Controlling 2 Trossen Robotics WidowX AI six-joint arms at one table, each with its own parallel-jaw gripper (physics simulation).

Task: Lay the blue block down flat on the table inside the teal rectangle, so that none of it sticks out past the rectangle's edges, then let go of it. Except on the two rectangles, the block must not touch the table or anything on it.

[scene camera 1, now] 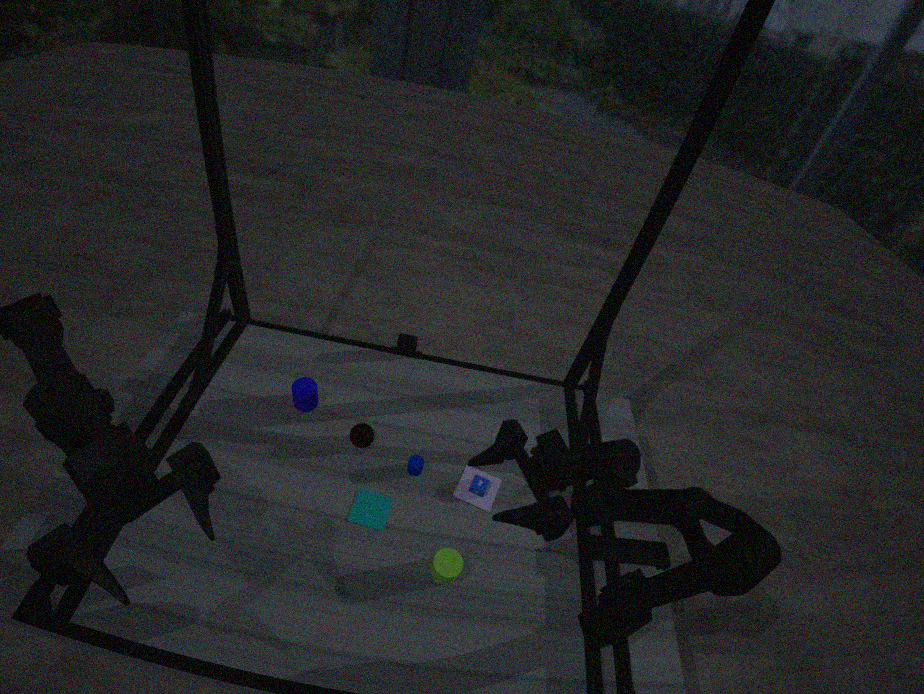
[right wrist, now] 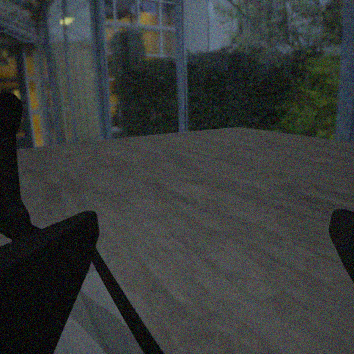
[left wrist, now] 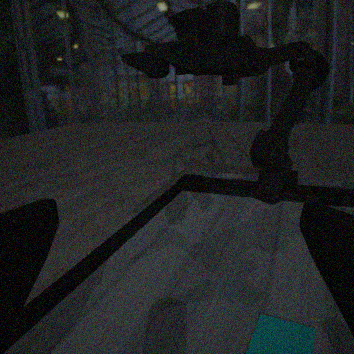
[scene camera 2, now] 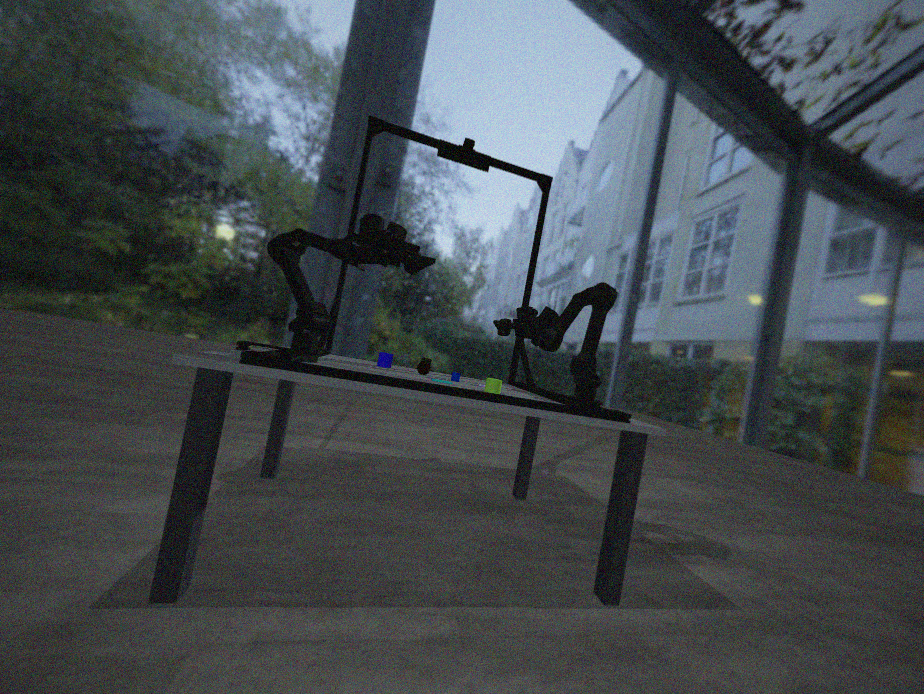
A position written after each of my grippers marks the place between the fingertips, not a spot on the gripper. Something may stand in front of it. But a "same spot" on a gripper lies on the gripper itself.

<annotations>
my left gripper: scene camera 1; left wrist; scene camera 2 503, 321; not seen in the right wrist view (out of frame)
my right gripper: scene camera 1 171, 570; right wrist; left wrist 132, 53; scene camera 2
same spot on my left gripper: (left wrist: 36, 222) = (scene camera 1: 503, 511)
same spot on my right gripper: (right wrist: 51, 263) = (scene camera 2: 425, 258)
</annotations>
